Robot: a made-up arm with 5 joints. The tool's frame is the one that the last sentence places.
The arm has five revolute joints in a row. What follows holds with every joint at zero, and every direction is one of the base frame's. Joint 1 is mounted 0.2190 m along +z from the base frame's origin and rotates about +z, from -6.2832 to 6.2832 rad. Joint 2 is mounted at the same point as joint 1 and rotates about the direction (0, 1, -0.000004), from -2.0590 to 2.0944 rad. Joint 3 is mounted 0.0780 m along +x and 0.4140 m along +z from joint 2 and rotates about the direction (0, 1, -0.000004), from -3.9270 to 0.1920 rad. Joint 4 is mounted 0.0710 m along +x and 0.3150 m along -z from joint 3 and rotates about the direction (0, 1, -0.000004), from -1.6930 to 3.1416 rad. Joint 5 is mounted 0.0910 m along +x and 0.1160 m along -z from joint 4 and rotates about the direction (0, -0.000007, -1), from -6.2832 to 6.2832 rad. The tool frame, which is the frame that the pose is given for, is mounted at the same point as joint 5; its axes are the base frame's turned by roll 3.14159, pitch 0.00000 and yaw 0.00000 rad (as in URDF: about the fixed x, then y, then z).
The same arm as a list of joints. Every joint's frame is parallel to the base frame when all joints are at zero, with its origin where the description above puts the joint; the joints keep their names.
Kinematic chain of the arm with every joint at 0, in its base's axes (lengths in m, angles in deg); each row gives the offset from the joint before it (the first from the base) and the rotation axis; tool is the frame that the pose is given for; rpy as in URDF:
joint 1: xyz 0 0 0.219 axis +z
joint 2: xyz 0 0 0 axis +y
joint 3: xyz 0.078 0 0.414 axis +y
joint 4: xyz 0.071 0 -0.315 axis +y
joint 5: xyz 0.091 0 -0.116 axis -z
tool: xyz 0 0 0 rpy 180 0 0
Joint limits (deg, base to tool): -360..360 -117.97..120 -225..11 -97..180 -360..360

